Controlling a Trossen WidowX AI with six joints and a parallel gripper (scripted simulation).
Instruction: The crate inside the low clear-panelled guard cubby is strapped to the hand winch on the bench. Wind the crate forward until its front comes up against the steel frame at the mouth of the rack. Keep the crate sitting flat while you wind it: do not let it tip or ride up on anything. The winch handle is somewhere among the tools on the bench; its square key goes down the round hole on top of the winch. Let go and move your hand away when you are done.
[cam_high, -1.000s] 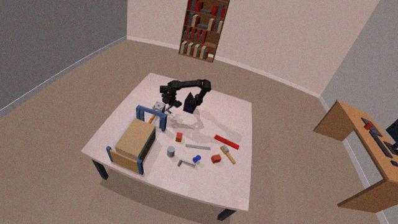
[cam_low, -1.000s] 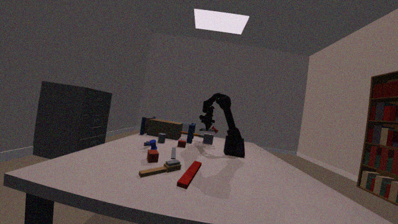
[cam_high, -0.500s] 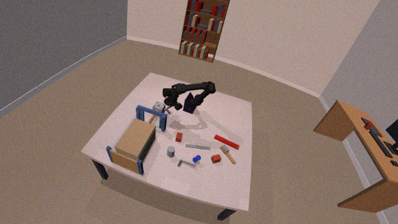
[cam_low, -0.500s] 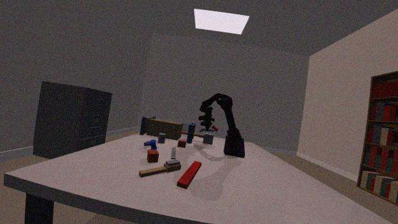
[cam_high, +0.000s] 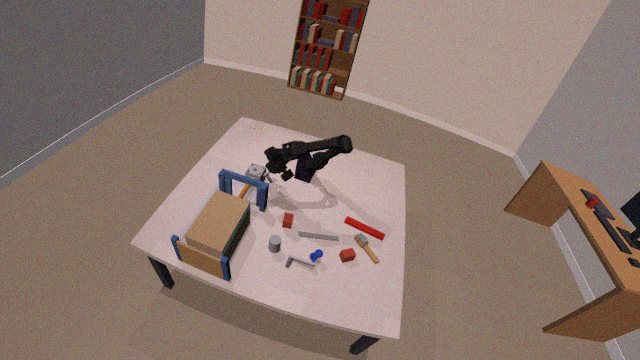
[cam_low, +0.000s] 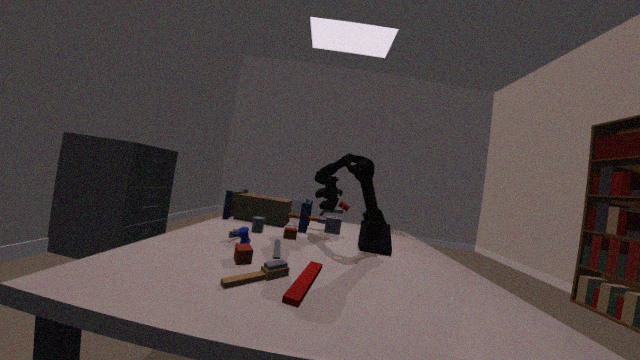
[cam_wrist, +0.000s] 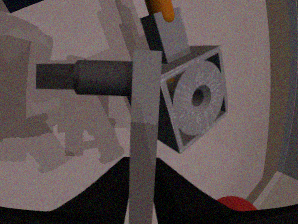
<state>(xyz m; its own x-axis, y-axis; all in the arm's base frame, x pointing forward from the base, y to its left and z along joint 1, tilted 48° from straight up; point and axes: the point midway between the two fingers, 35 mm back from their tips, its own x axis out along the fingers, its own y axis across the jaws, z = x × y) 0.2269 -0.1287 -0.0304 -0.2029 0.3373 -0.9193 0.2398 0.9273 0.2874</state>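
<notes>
The red knob is 60 mm behind my gripper tip, 10 mm to the right of it and 30 mm above it. Round my gripper tip: blue frame 150 mm ahead, 80 mm to the right, 30 mm below; winch handle 10 mm behind, 10 mm above; grey winch 20 mm behind, 110 mm to the right, 100 mm below.
</notes>
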